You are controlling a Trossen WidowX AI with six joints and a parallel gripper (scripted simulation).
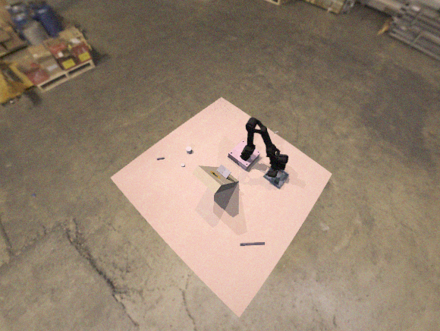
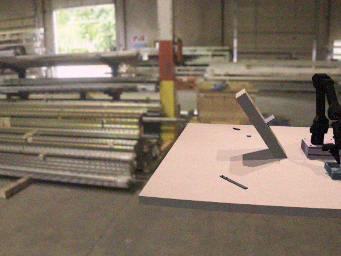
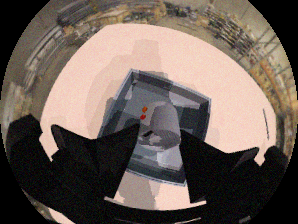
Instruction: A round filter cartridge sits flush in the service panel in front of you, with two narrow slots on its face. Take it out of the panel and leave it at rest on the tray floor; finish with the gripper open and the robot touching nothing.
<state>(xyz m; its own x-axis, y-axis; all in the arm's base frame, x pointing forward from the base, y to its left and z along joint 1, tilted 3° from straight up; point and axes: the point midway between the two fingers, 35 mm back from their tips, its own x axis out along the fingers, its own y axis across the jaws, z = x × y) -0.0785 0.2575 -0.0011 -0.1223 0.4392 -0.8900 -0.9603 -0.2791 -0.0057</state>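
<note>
Right now my gripper tip is right at the round grey filter cartridge. From my gripper tip the other things lie so: short dark piece (75 cm to the right, 58 cm ahead, 4 cm below); then blue-grey tray (4 cm below).
</note>
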